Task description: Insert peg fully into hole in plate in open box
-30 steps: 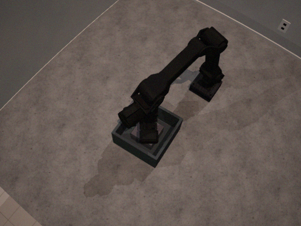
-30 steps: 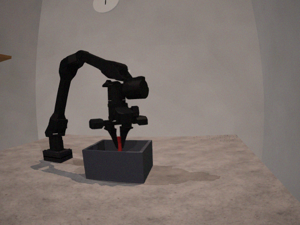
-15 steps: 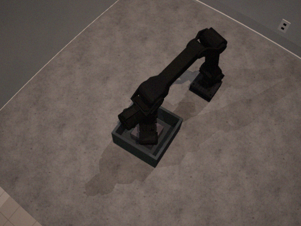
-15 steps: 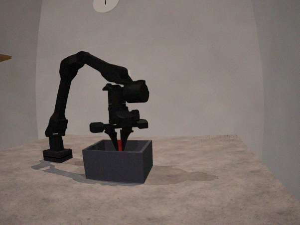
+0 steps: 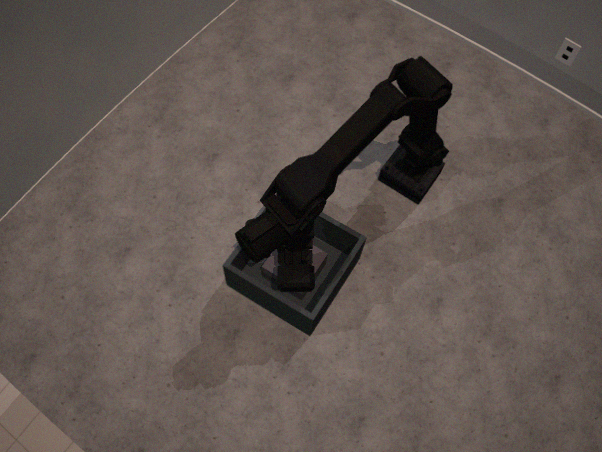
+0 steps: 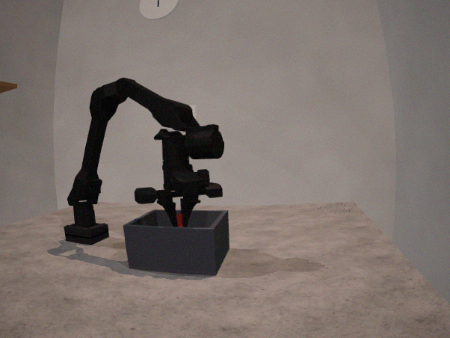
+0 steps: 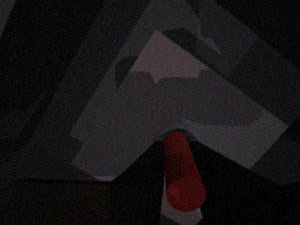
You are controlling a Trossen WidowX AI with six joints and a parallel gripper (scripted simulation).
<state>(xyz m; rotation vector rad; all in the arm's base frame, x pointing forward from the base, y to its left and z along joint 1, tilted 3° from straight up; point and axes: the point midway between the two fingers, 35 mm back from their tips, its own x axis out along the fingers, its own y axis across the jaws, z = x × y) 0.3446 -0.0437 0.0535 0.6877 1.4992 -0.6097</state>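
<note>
My gripper is now 4 cm above the red peg. Round my hand: dark grey box 8 cm below; then plate 6 cm below.
</note>
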